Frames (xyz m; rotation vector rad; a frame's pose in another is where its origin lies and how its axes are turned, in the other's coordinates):
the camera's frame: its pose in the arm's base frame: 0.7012 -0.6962 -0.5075 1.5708 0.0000 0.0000
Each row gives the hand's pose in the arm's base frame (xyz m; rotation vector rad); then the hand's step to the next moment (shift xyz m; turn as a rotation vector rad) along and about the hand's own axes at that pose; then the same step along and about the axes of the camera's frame.
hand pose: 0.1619 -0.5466 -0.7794 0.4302 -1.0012 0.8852
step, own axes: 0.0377 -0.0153 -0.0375 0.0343 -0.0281 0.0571
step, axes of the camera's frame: 0.0418 0.0150 -0.0329 0.0000 0.0601 0.0402
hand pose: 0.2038 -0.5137 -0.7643 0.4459 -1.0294 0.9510
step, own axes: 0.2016 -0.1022 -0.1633 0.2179 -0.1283 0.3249
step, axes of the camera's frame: 0.2070 0.1090 -0.1517 -0.0221 0.3585 0.2012
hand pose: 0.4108 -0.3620 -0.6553 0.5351 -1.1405 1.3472
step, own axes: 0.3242 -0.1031 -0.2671 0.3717 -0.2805 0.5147
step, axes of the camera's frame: 0.1302 0.2018 -0.3597 0.0326 0.6136 0.3228
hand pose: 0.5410 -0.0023 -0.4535 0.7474 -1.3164 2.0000
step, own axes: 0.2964 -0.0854 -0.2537 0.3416 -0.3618 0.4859
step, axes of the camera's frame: -0.1570 0.1819 -0.3190 0.1099 0.6286 0.2765
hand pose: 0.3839 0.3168 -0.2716 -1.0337 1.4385 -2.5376
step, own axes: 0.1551 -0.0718 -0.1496 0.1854 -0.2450 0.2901
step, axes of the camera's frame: -0.1860 0.0857 -0.0983 0.0879 0.3881 0.1422
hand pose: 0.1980 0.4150 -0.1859 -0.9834 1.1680 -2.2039
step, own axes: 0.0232 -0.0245 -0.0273 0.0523 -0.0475 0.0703
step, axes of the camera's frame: -0.0373 0.0189 -0.0117 0.0173 0.0868 0.0458
